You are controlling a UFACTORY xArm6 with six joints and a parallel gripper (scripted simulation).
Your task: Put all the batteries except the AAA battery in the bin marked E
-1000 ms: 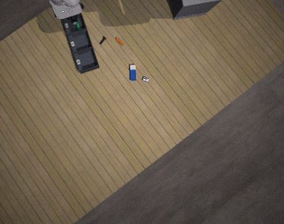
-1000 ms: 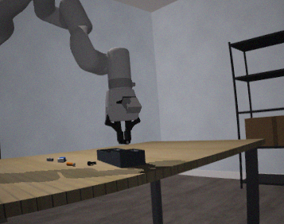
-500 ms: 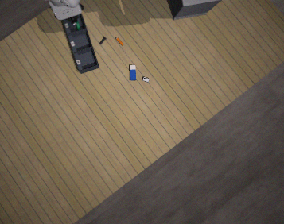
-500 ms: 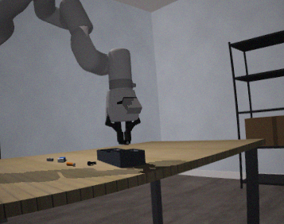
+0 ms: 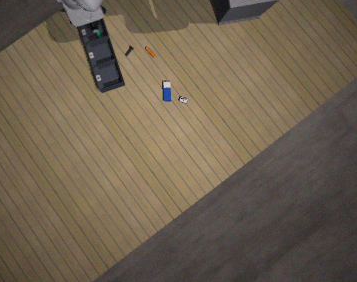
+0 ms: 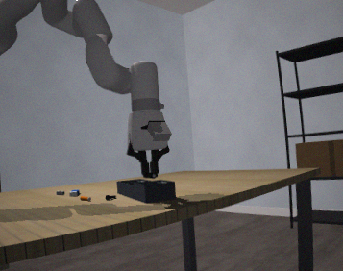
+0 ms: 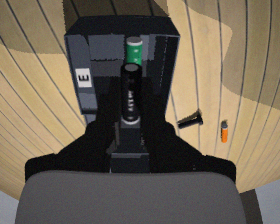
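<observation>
The green battery lies 70 mm below my hand. Also, from my hand: orange battery: 180 mm to the left, 90 mm behind, 80 mm below; then dark bin: 70 mm to the left, 60 mm below, 40 mm ahead; then black cylindrical battery: 20 mm below.
</observation>
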